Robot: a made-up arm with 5 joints.
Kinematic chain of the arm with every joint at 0, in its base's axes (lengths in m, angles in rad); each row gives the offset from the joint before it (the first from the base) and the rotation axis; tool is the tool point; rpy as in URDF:
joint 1: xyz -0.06 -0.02 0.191 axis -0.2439 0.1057 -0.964
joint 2: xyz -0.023 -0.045 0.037 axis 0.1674 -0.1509 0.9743
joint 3: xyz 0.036 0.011 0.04 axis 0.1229 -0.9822 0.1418
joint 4: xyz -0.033 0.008 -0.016 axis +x
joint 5: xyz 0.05 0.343 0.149 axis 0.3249 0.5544 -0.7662
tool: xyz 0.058 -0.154 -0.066 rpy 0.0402 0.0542 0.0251
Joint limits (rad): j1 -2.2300..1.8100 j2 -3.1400..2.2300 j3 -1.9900..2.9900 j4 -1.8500..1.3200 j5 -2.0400..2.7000
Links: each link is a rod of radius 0.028 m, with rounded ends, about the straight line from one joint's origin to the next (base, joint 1, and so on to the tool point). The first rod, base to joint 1, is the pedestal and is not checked.
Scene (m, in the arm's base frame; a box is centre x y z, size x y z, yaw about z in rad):
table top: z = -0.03
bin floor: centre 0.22 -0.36 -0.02 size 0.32 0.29 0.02 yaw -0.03
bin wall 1: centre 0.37 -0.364 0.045 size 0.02 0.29 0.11 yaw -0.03
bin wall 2: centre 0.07 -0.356 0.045 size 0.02 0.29 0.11 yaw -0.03
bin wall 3: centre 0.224 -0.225 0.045 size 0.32 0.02 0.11 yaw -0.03
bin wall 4: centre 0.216 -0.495 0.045 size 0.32 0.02 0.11 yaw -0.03
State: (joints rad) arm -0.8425 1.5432 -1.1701 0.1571 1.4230
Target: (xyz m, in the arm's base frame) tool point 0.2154 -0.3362 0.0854
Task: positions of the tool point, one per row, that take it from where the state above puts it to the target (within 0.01 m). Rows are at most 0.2 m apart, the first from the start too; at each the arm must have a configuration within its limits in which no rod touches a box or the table.
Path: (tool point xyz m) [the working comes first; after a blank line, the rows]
Joints at the target: -0.0090 -0.3488 -1.6966 1.2549 -1.3449
Straight joint move there: touches bin wall 3.

1: -0.3110 -0.1566 0.3656
2: -0.2749 -0.0274 0.3670
3: -0.1971 0.0750 0.3485
4: -0.0890 0.1357 0.3152
5: 0.0339 0.1428 0.2735
6: 0.1503 0.0896 0.2309
7: 0.2346 -0.0212 0.1959
8: 0.2619 -0.1732 0.1777
9: 0.2154 -0.3362 0.1839
10: 0.2185 -0.3380 0.1354
11: 0.2154 -0.3362 0.0854

